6 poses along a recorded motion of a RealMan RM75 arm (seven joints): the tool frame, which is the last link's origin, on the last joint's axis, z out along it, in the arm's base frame.
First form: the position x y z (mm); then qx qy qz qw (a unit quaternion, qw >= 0).
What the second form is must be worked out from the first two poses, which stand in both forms.
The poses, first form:
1: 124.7 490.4 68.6 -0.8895 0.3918 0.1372 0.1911
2: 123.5 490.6 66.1 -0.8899 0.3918 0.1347 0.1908
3: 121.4 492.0 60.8 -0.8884 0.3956 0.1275 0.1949
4: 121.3 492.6 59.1 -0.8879 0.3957 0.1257 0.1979
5: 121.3 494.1 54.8 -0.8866 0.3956 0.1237 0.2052
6: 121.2 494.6 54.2 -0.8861 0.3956 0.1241 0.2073
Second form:
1: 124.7 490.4 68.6 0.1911 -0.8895 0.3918 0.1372
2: 123.5 490.6 66.1 0.1908 -0.8899 0.3918 0.1347
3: 121.4 492.0 60.8 0.1949 -0.8884 0.3956 0.1275
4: 121.3 492.6 59.1 0.1979 -0.8879 0.3957 0.1257
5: 121.3 494.1 54.8 0.2052 -0.8866 0.3956 0.1237
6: 121.2 494.6 54.2 0.2073 -0.8861 0.3956 0.1241
